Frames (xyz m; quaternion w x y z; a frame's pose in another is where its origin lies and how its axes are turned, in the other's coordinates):
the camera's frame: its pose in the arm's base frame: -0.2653 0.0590 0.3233 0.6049 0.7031 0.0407 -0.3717
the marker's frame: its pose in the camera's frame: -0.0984 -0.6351 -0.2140 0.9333 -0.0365 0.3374 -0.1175
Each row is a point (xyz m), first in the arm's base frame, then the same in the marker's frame.
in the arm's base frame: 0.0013 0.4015 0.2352
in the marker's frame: 0.1389 0.6607 -0.0402
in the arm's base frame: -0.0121 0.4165 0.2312
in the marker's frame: 0.1368 0.6455 -0.0538
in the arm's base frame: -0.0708 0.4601 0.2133
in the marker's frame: 0.1205 0.5832 -0.0928
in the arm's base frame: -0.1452 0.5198 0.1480
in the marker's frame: 0.1282 0.4743 -0.1307
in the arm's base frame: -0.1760 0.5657 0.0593
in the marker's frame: 0.1770 0.3827 -0.1433
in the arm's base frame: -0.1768 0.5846 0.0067
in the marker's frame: 0.2157 0.3424 -0.1415
